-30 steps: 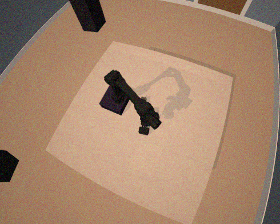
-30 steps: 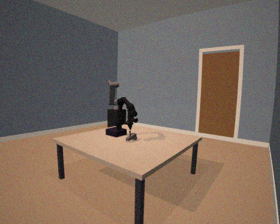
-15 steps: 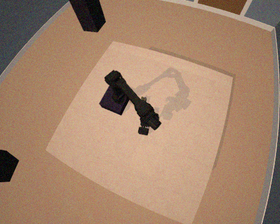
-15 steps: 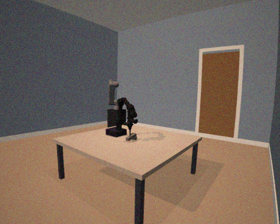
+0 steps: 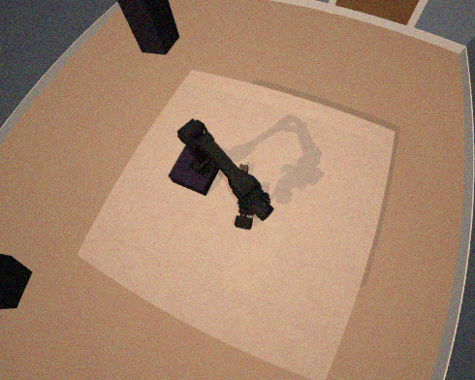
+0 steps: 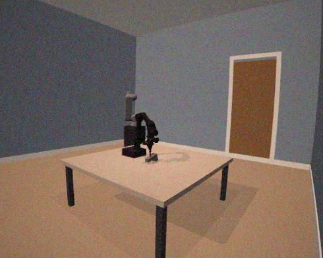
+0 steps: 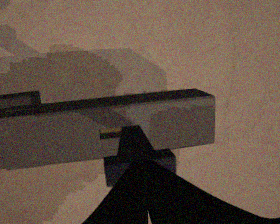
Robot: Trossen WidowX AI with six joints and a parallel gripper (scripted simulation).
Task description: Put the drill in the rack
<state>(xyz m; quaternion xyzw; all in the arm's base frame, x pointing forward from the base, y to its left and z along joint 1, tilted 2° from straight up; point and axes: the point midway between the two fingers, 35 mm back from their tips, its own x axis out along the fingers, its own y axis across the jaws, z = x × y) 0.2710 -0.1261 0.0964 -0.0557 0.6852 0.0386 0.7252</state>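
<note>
My gripper tip is 80 mm above the drill, 60 mm to the right of it and 10 mm past it. Also, from my gripper tip: dark block (190 mm to the left, 100 mm below, 100 mm behind).
</note>
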